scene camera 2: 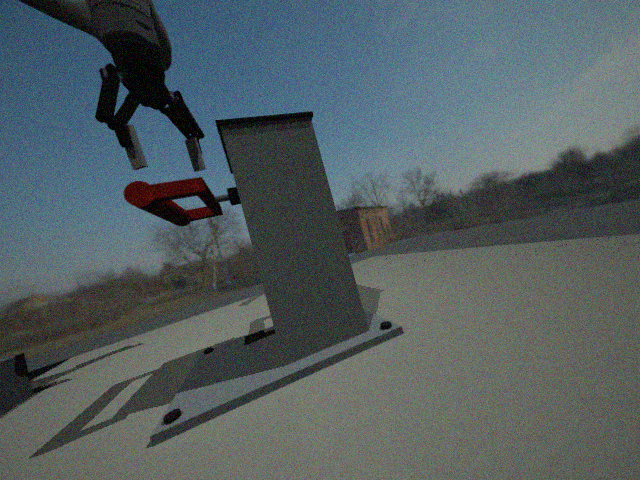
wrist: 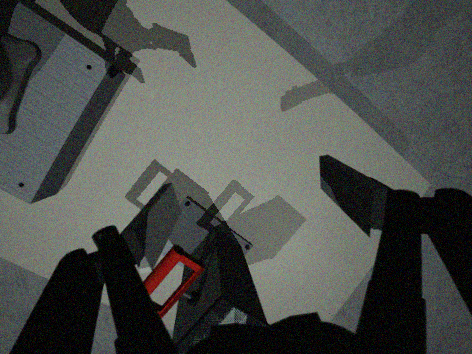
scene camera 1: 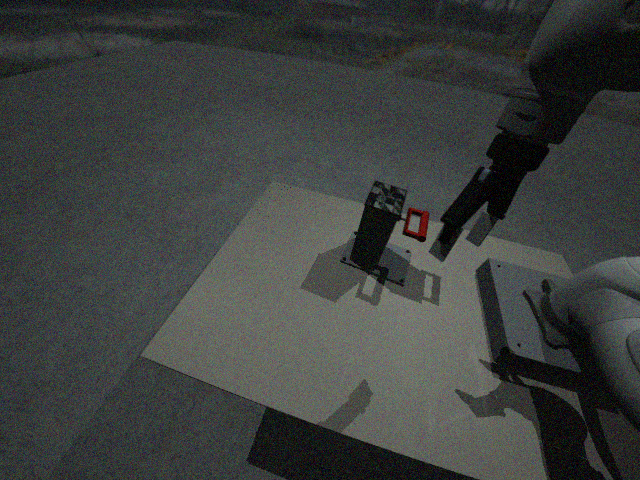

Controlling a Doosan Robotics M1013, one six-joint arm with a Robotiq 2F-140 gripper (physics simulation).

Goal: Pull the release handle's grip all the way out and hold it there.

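The release handle's red rectangular grip stands out from the side of a dark upright post. A short stretch of thin rod shows between grip and post in scene camera 2. My gripper is open and empty, with its fingers pointing down. In scene camera 2 the fingertips are above the grip, apart from it. In the wrist view the left finger hides part of the grip.
The post stands on a bolted base plate on a pale table top. A grey metal block lies beside the arm's white lower part. Shadows of the handle and arm fall across the table.
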